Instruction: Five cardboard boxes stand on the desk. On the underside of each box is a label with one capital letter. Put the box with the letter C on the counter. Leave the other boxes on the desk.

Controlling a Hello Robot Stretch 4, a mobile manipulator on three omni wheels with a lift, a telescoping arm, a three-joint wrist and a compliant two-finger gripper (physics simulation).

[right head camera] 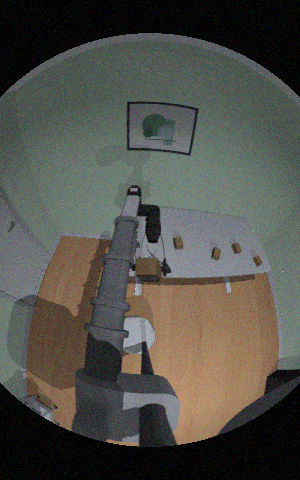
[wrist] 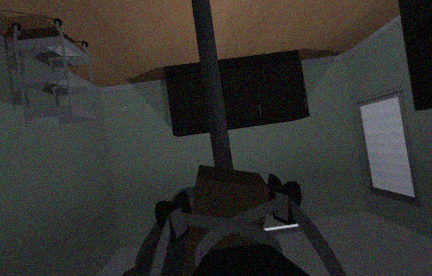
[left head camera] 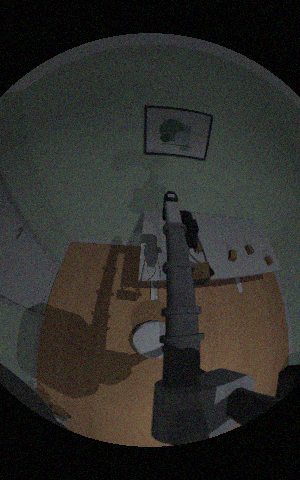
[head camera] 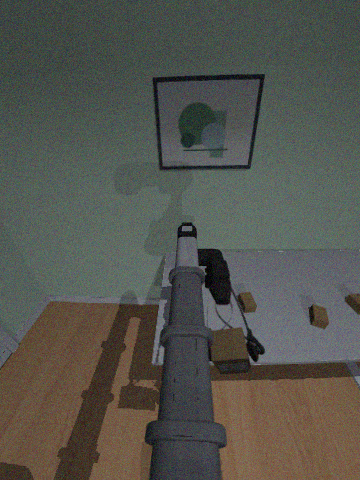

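Seen in the pictures: gripper, fingertip midpoint: (right head camera: 150,275) (wrist: 226,198) (left head camera: 197,279) (head camera: 233,361); robot's base, origin of the base link: (right head camera: 134,333) (left head camera: 152,338).
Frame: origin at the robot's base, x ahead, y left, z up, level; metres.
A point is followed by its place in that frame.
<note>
A cardboard box (head camera: 229,346) @(x 0.256, y -0.072, z 1.202 m) (left head camera: 201,270) @(x 0.259, y -0.077, z 1.203 m) (right head camera: 148,268) @(x 0.252, y -0.080, z 1.203 m) (wrist: 231,192) @(x 0.297, y -0.093, z 1.127 m) is between the two fingertips of my gripper (head camera: 233,344) (right head camera: 150,267) @(x 0.259, y -0.089, z 1.138 m) (wrist: 226,198) @(x 0.259, y -0.089, z 1.138 m), which is shut on it. It is held raised, near the desk's left front edge in the head view. No letter is readable on its visible faces. The other boxes stand apart on the white desk (head camera: 285,342) @(x 0.529, y -0.436, z 0.693 m) (left head camera: 225,268) @(x 0.527, y -0.543, z 0.693 m) (right head camera: 195,266) @(x 0.530, y -0.443, z 0.693 m): one box (head camera: 247,302) @(x 0.708, y -0.304, z 0.743 m) (right head camera: 178,243) @(x 0.700, y -0.309, z 0.743 m) nearest the gripper, a second box (head camera: 318,316) @(x 0.625, y -0.620, z 0.743 m) (left head camera: 232,255) @(x 0.621, y -0.620, z 0.744 m) (right head camera: 216,253) @(x 0.624, y -0.628, z 0.744 m), a third (head camera: 353,302) @(x 0.715, y -0.865, z 0.727 m) (left head camera: 249,249) @(x 0.692, y -0.874, z 0.738 m) (right head camera: 236,248) @(x 0.689, y -0.874, z 0.740 m) and a fourth (left head camera: 269,260) @(x 0.554, y -1.119, z 0.743 m) (right head camera: 257,261) @(x 0.554, y -1.113, z 0.736 m). Their undersides are hidden.
The telescoping arm (head camera: 187,375) @(x 0.192, y -0.001, z 1.256 m) reaches over the desk's left end. A framed picture (head camera: 207,78) @(x 1.260, y -0.101, z 1.709 m) hangs on the wall behind. In the wrist view, the floor is at the top, with a dark cabinet-like block (wrist: 260,95), a shelf rack (wrist: 63,70) and the robot's mast (wrist: 207,75) @(x -0.057, y -0.091, z 0.934 m).
</note>
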